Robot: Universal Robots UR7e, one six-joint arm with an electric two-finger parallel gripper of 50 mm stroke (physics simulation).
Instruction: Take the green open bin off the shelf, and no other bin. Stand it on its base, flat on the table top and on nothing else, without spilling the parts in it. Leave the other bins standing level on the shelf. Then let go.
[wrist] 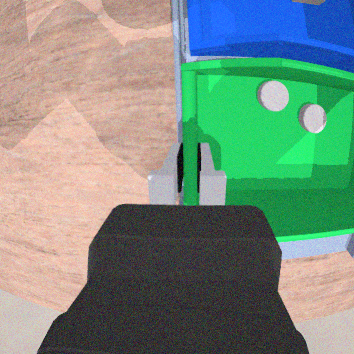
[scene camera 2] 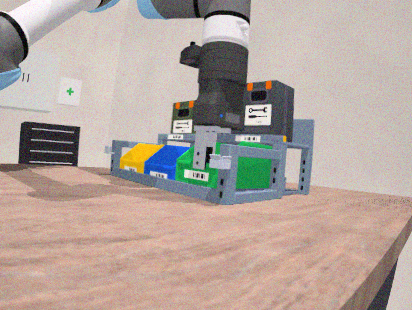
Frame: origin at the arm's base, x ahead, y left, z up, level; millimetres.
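Where they show: gripper, between the fingertips: (wrist: pixel 190 157) (scene camera 2: pixel 203 169).
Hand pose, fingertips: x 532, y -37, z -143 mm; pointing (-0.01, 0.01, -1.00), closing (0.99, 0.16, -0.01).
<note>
Things, the pixels of their top centre, and the offset from my fingertips. "*": a spot on its surface instead. Level surfaces: height alone.
- green open bin, centre of its top: (wrist: pixel 331 161) (scene camera 2: pixel 234 142) dx +78, dy +25, dz +48 mm
- blue bin, centre of its top: (scene camera 2: pixel 193 147) dx +64, dy +141, dz +36 mm
- yellow bin, centre of its top: (scene camera 2: pixel 162 145) dx +44, dy +251, dz +36 mm
- dark tool case, a spot on its surface: (scene camera 2: pixel 284 110) * dx +179, dy -1, dz +121 mm
- smaller dark green case, a spot on its surface: (scene camera 2: pixel 183 111) * dx +99, dy +262, dz +125 mm
- wooden table top, height of its surface: dz -45 mm
The green open bin (scene camera 2: pixel 257 172) (wrist: pixel 250 135) is at the near right end of the shelf's lower level. It looks level, its front lip a little above the front rail; whether its base is clear of the shelf is hidden. Two pale round parts (wrist: pixel 273 95) (wrist: pixel 313 118) lie in it. My gripper (scene camera 2: pixel 208 160) (wrist: pixel 190 157) points down and is shut on the bin's front wall, one finger inside and one outside. The blue bin (scene camera 2: pixel 167 161) (wrist: pixel 245 25) stands beside it, and the yellow bin (scene camera 2: pixel 139 157) stands beyond, both on the shelf (scene camera 2: pixel 228 175) (wrist: pixel 315 247).
A dark tool case (scene camera 2: pixel 284 110) and a smaller dark green case (scene camera 2: pixel 183 111) stand on the shelf's upper level, behind my gripper. Shelf posts and a side rail flank the green bin. The wooden table top (scene camera 2: pixel 150 240) (wrist: pixel 65 175) extends in front of the shelf.
</note>
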